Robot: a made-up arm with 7 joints.
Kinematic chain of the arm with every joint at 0, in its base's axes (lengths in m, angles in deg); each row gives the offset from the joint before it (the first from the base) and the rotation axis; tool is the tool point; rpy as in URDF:
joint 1: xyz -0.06 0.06 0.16 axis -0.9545 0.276 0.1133
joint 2: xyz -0.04 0 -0.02 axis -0.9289 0.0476 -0.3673
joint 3: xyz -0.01 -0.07 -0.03 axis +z
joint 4: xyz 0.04 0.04 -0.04 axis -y
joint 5: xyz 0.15 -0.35 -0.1 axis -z
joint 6: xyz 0 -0.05 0.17 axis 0.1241 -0.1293 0.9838
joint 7: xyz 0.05 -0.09 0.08 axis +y
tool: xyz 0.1 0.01 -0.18 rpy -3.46 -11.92 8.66
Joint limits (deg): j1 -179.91..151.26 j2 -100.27..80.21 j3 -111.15..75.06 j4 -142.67..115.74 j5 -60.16..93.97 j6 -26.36..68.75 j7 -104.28..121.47
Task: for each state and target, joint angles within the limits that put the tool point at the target. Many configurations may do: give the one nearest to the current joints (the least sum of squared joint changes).
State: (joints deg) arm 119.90 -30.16 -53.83 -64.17 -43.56 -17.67 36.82
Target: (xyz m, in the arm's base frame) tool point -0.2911 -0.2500 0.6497
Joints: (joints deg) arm 115.63 -32.74 -63.16 -66.83 -37.93 -25.20 24.06
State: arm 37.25 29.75 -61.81 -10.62 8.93 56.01 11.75
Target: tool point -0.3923 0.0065 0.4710
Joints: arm 35.12 50.38 -95.93 7.75 -12.44 68.75 3.39
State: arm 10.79 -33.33 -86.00 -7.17 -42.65 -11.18 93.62
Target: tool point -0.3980 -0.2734 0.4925
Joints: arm 49.03 -15.71 -67.70 -3.62 -41.20 -17.60 107.37
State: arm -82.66 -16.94 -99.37 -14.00 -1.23 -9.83 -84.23
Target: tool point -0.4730 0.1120 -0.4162
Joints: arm -79.86 -14.55 -101.54 -5.23 -7.37 -1.53 -86.54
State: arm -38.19 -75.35 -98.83 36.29 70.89 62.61 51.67
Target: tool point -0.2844 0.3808 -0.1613
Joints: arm -59.34 -86.56 -93.44 29.94 69.29 62.51 49.69
